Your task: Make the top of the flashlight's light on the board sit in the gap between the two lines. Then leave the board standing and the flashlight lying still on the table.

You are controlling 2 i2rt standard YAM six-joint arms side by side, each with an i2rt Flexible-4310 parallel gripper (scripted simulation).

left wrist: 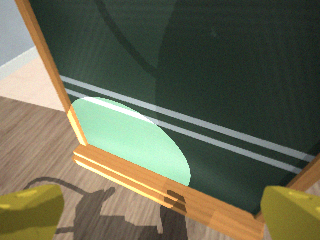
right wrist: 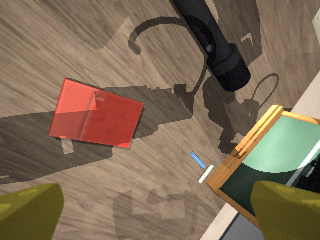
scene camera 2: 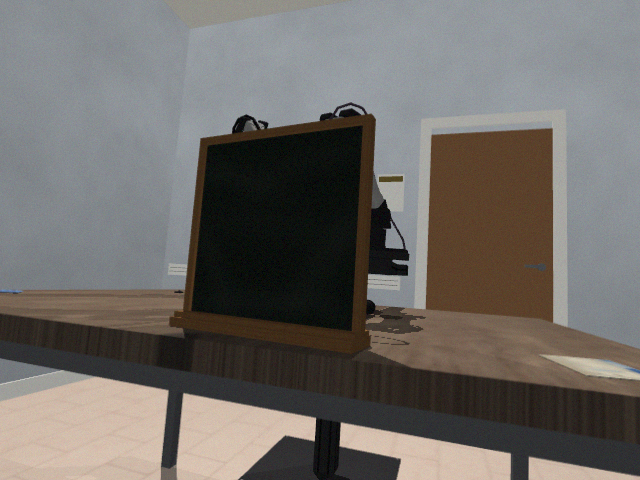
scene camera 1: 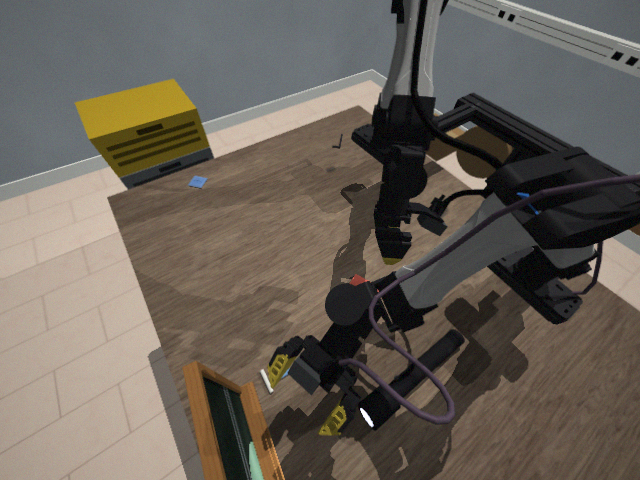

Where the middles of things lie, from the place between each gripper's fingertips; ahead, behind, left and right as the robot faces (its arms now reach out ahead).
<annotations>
The board (scene camera 2: pixel 279 249) lies 110 mm ahead of my left hand (scene camera 1: pixel 294 409), 50 mm below it and 40 mm to the left of it. From my left hand the other things lie so: red block (right wrist: pixel 85 113) 260 mm behind, 200 mm below, 150 mm to the right.
My right gripper (scene camera 1: pixel 386 252) is now 4 cm short of the red block and 22 cm above it. The rest, counted from my right hand: board 41 cm ahead, 19 cm to the left, 7 cm below.
</annotations>
